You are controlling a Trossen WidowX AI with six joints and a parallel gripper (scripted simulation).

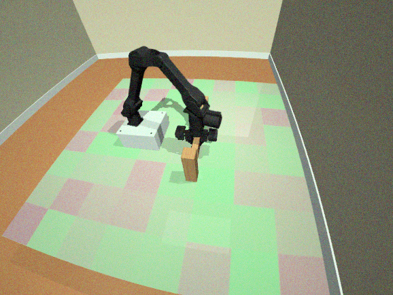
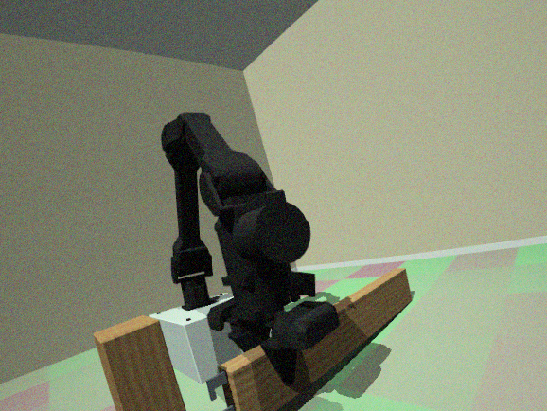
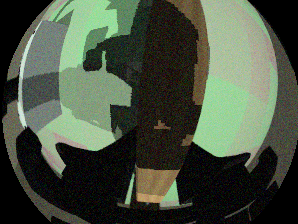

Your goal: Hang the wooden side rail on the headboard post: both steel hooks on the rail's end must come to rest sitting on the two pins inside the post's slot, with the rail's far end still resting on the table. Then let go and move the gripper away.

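The wooden headboard post is 150 mm to the right of my gripper tip, 40 mm above it and 30 mm ahead of it.
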